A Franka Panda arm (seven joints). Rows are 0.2 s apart.
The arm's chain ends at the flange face. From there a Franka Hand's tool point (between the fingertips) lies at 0.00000 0.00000 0.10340 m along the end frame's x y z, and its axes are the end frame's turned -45 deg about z.
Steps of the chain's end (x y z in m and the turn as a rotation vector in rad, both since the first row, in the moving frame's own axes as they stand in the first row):
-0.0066, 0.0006, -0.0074, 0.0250, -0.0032, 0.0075
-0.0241, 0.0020, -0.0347, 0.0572, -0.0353, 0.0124
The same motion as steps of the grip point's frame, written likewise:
-0.0035, -0.0063, -0.0074, 0.0199, 0.0154, 0.0075
-0.0168, -0.0224, -0.0349, 0.0654, 0.0155, 0.0124

